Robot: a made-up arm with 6 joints.
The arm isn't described. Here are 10 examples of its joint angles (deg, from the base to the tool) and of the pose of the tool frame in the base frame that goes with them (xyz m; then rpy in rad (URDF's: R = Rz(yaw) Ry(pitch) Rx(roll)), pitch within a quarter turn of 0, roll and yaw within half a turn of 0).
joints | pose
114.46 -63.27 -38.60 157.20 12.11 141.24 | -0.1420 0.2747 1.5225 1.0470 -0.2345 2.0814
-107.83 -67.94 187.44 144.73 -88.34 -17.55 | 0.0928 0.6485 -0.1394 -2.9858 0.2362 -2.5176
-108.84 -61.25 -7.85 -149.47 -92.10 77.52 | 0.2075 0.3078 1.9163 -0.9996 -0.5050 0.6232
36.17 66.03 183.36 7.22 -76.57 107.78 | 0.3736 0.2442 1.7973 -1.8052 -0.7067 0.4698
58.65 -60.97 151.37 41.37 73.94 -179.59 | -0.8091 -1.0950 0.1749 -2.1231 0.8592 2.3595
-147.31 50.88 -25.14 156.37 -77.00 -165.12 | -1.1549 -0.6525 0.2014 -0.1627 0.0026 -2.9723
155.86 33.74 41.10 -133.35 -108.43 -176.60 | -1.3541 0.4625 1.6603 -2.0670 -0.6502 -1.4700
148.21 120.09 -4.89 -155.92 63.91 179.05 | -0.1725 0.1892 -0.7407 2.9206 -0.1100 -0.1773
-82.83 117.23 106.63 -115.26 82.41 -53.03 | 0.0598 -1.8471 0.0470 2.3545 0.4557 -2.9585
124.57 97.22 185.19 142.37 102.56 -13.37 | -0.6448 0.7351 1.3517 -2.8859 0.2472 2.8361
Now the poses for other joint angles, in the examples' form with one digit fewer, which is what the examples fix.
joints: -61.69 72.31 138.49 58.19 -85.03 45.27
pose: 0.453 -1.182 1.722 -1.144 0.133 -2.101
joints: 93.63 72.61 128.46 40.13 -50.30 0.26
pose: 0.001 1.487 1.723 -0.383 -0.200 1.104
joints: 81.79 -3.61 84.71 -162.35 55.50 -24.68
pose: 0.056 0.053 2.472 -2.721 -0.574 1.125
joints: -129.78 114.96 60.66 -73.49 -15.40 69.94
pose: -1.024 -1.306 -0.660 0.449 0.974 -1.795
